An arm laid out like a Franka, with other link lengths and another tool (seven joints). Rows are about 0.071 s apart.
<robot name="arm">
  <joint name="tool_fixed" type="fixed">
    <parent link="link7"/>
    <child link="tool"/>
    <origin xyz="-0.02 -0.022 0.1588" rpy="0 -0.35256 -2.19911"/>
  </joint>
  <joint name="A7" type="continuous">
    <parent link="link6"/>
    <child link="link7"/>
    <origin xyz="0.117 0 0" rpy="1.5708 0 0"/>
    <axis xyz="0 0 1"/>
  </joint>
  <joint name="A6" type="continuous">
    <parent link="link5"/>
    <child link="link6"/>
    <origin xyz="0 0 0" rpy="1.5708 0 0"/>
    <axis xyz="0 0 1"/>
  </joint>
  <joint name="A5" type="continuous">
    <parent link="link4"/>
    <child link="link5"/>
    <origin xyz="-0.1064 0.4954 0" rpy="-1.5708 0 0"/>
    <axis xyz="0 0 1"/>
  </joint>
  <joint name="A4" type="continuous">
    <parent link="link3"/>
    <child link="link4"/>
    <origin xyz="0.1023 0 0" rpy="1.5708 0 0"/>
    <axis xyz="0 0 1"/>
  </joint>
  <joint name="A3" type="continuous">
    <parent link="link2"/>
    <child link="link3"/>
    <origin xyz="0 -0.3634 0" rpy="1.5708 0 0"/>
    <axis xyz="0 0 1"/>
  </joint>
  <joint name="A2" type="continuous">
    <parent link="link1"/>
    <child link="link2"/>
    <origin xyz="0 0 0" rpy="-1.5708 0 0"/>
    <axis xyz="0 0 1"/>
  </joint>
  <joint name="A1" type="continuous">
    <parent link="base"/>
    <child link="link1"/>
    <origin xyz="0 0 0.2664"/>
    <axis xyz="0 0 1"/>
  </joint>
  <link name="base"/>
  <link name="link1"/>
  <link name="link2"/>
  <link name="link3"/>
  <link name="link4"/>
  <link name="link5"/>
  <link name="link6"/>
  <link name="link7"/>
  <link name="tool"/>
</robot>
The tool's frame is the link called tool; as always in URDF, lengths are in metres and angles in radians. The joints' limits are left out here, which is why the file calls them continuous.
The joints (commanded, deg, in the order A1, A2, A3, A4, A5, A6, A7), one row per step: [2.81, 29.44, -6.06, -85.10, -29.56, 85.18, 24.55]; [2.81, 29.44, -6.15, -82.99, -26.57, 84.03, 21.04]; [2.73, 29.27, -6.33, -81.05, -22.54, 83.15, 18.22]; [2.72, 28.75, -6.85, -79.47, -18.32, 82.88, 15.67]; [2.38, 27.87, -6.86, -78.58, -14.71, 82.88, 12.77]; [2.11, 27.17, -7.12, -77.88, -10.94, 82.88, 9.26]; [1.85, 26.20, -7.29, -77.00, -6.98, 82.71, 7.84]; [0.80, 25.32, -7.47, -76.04, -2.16, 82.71, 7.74]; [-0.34, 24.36, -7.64, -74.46, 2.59, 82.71, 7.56]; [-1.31, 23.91, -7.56, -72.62, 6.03, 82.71, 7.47]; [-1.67, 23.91, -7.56, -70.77, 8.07, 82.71, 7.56]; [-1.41, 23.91, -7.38, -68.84, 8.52, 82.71, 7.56]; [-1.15, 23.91, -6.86, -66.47, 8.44, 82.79, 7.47]
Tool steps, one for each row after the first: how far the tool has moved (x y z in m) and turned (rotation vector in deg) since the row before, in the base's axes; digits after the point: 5 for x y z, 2 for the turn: [0.00439, 0.00673, 0.01706, 4.03, 0.42, 0.91]; [0.00405, 0.00801, 0.01723, 4.76, -0.35, 0.22]; [0.00399, 0.00596, 0.01971, 4.77, -1.20, 0.23]; [0.00160, 0.00555, 0.01914, 4.63, -1.15, 1.12]; [0.00050, 0.00383, 0.01580, 4.87, -0.85, 1.64]; [0.00114, 0.00607, 0.02122, 4.25, -1.78, -0.06]; [0.00187, -0.00214, 0.02157, 4.58, -2.32, -2.07]; [0.00298, -0.00354, 0.03002, 4.45, -3.11, -1.85]; [0.00388, -0.00221, 0.02595, 3.18, -2.76, -1.16]; [0.00443, 0.00129, 0.01953, 1.72, -2.13, -0.54]; [0.00392, 0.00759, 0.01943, 0.24, -1.98, 0.50]; [0.00392, 0.01012, 0.02360, -0.19, -2.43, 0.94]
